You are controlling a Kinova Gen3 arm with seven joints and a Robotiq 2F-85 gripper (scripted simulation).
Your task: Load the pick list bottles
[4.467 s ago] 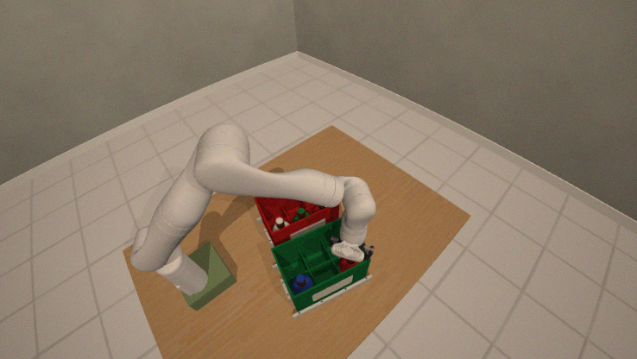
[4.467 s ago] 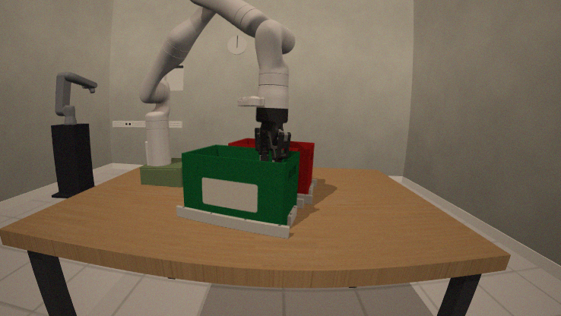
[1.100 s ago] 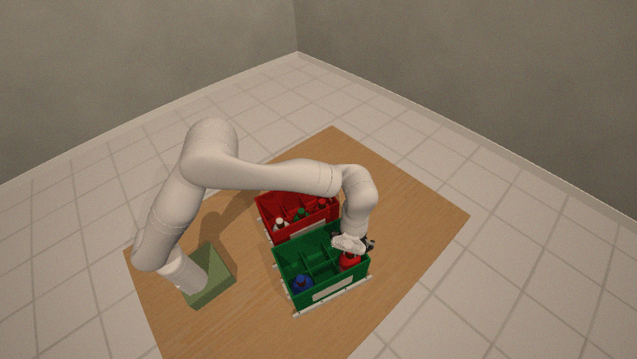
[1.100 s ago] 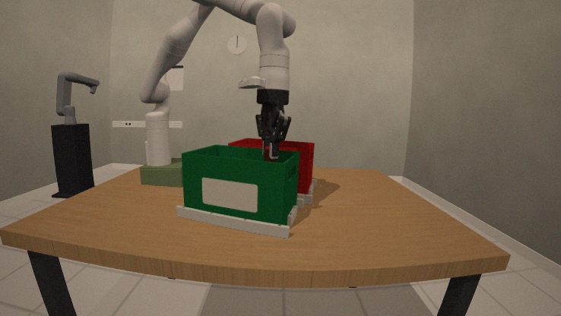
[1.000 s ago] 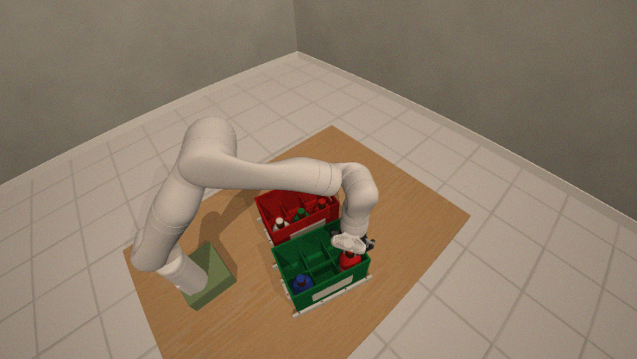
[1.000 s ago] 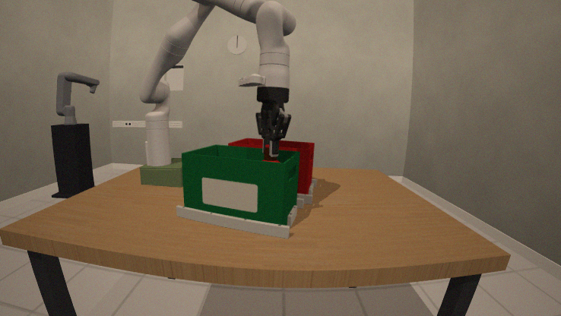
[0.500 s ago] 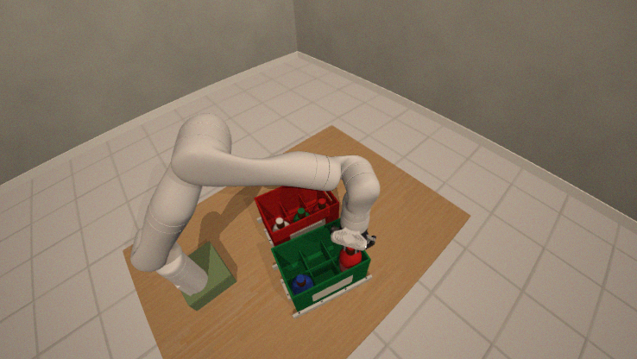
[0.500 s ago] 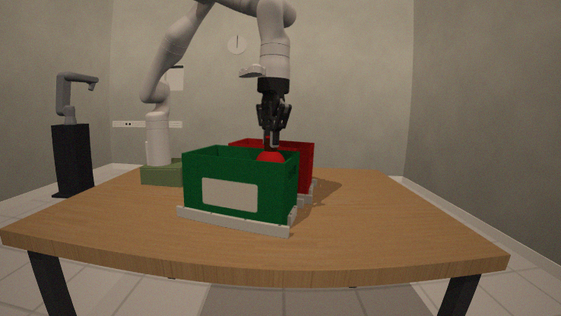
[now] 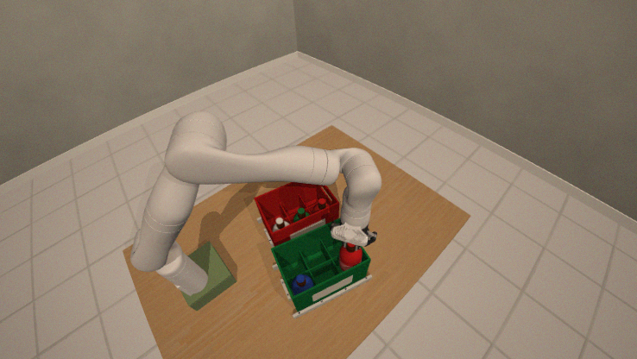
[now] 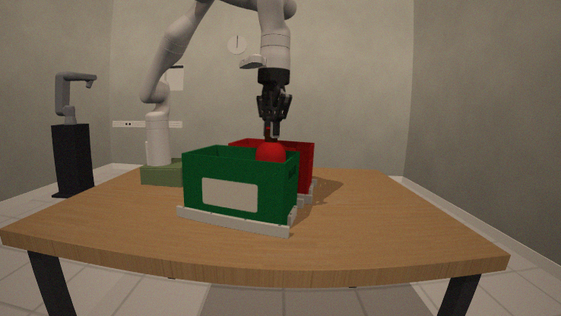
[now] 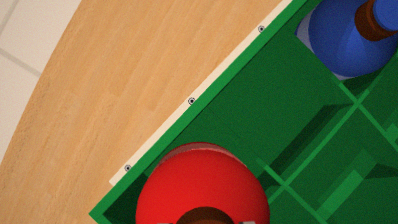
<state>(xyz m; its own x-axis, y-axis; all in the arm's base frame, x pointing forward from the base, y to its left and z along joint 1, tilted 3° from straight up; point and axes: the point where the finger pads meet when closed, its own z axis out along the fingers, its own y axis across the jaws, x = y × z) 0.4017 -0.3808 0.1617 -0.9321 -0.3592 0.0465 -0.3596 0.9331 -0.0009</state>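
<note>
My hand is 70 mm above the red-labelled bottle. The rest, counted from my hand: green crate 160 mm below, 80 mm to the left, 60 mm behind; then red-label bottle 210 mm to the left, 160 mm below, 120 mm ahead; then blue-label bottle 160 mm below, 160 mm behind, 70 mm to the left.
</note>
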